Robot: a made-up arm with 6 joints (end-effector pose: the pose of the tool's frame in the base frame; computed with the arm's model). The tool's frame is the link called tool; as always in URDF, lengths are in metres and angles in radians. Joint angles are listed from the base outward.
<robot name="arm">
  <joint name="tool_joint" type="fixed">
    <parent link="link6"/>
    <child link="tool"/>
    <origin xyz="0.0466 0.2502 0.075" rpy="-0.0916 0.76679 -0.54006"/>
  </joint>
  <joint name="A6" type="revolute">
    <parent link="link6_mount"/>
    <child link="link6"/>
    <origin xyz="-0.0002 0.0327 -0.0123" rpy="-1.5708 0 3.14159"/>
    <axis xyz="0 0 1"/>
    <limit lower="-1.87" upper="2.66" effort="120" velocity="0.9"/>
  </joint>
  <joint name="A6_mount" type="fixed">
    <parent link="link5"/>
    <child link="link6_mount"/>
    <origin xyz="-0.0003 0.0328 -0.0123"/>
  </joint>
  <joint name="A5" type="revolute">
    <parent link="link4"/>
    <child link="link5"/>
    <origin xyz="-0.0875 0.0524 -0.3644" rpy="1.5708 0 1.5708"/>
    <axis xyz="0 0 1"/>
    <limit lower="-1.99" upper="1.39" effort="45" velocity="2"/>
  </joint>
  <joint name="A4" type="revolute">
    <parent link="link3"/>
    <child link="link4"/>
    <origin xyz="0.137 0.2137 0.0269" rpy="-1.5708 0 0"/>
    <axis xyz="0 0 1"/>
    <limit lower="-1.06" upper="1.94" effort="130" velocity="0.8"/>
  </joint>
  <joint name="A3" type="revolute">
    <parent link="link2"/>
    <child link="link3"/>
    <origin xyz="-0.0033 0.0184 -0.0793" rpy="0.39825 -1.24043 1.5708"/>
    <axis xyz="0 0 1"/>
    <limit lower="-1.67" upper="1.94" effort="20" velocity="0.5"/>
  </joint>
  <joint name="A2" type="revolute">
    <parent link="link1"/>
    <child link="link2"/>
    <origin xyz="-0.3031 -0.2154 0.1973" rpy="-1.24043 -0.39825 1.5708"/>
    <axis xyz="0 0 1"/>
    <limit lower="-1.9" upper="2.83" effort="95" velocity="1.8"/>
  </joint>
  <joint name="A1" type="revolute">
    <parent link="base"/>
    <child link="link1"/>
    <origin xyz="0.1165 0.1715 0.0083" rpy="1.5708 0 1.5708"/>
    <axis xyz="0 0 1"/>
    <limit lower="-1.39" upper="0.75" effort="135" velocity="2.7"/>
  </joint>
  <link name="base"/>
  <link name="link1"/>
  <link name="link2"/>
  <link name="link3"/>
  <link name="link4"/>
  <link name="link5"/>
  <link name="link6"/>
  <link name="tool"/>
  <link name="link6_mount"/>
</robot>
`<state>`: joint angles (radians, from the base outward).
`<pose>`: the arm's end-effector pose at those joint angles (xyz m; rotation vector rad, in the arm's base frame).
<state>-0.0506 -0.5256 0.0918 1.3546 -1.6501 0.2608</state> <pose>0.6880 -0.0693 -0.2041 1.2534 2.4073 -1.3502</pose>
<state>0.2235 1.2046 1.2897 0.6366 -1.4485 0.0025</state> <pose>0.1909 -0.2046 -0.0609 0.7101 1.2178 1.3984</pose>
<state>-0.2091 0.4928 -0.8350 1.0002 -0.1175 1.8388</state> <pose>0.2240 0.1523 -0.1867 -0.8787 0.4702 -0.2261</pose>
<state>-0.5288 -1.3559 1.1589 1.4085 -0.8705 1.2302</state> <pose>0.6345 -0.3427 -0.0501 1.4229 1.5847 -1.4923</pose>
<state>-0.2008 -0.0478 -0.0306 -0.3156 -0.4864 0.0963</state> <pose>0.1652 0.1344 -0.0420 -0.4267 1.2518 -0.2842</pose>
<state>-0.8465 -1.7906 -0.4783 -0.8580 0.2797 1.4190</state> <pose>0.5685 0.1012 0.2325 0.1822 2.8366 1.2806</pose>
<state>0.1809 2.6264 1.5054 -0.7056 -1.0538 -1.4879</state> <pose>0.2625 0.0116 -0.1855 1.3042 -0.8082 0.4931</pose>
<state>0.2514 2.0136 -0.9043 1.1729 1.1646 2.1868</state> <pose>0.3501 -0.0015 -0.2914 -0.4239 -0.0244 -1.7598</pose>
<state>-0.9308 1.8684 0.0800 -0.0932 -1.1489 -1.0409</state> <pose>0.3188 -0.0390 0.0849 0.3550 0.0196 -0.9227</pose>
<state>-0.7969 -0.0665 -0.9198 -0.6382 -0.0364 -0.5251</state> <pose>0.2049 -0.0100 -0.1603 -1.5846 0.3181 -0.9495</pose>
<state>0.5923 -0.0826 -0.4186 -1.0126 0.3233 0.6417</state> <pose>-0.0610 -0.0396 -0.1593 -0.1979 0.2960 1.1779</pose>
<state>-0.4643 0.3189 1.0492 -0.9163 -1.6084 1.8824</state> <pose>0.1779 -0.4791 0.1450 -0.7010 1.3623 2.5850</pose>
